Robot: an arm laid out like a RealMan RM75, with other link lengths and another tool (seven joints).
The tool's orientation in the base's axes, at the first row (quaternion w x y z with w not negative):
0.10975 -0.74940 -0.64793 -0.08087
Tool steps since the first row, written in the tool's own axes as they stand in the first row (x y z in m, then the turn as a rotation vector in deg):
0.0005 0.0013 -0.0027 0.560 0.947 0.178
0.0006 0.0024 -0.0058 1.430 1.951 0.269
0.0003 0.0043 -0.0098 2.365 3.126 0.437
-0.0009 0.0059 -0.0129 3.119 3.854 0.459
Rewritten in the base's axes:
0.0014 -0.0004 0.0027 1.015 0.453 -0.080
0.0026 -0.0013 0.0056 2.134 1.170 0.001
0.0045 -0.0029 0.0093 3.430 1.946 0.016
0.0060 -0.0051 0.0118 4.261 2.572 0.150

